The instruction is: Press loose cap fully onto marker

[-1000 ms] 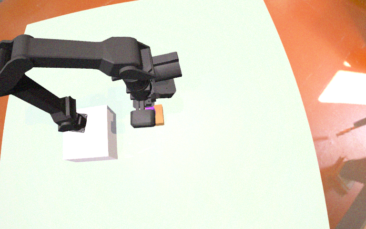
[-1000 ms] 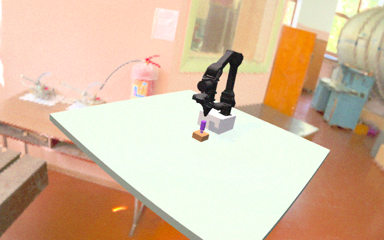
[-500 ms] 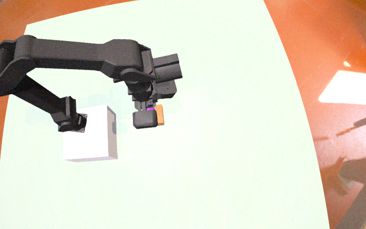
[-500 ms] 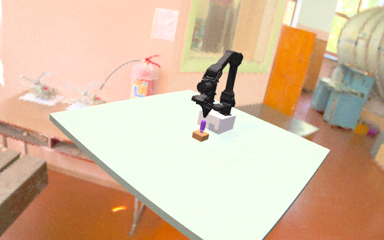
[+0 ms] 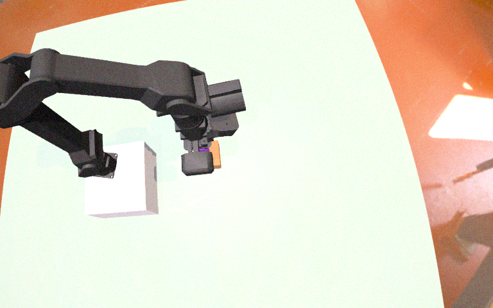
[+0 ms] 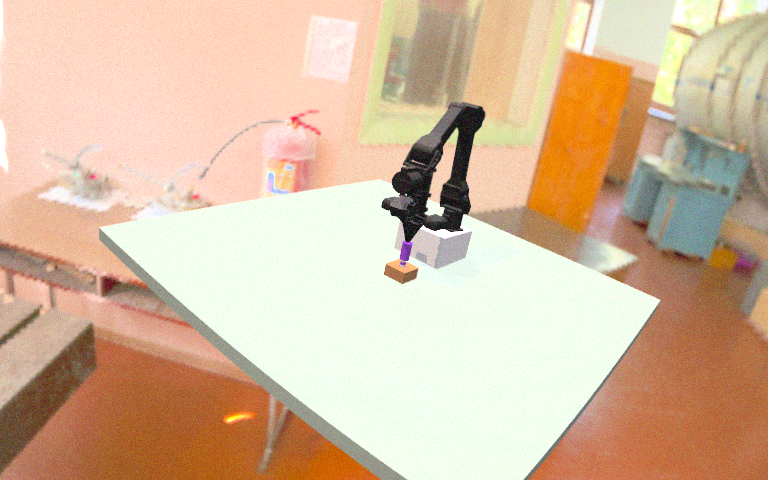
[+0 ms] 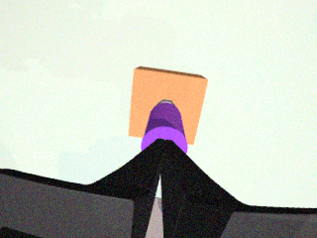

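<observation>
Now: gripper tip 30 mm above the purple cap. Round my gripper tip: holder block: 90 mm below.
</observation>
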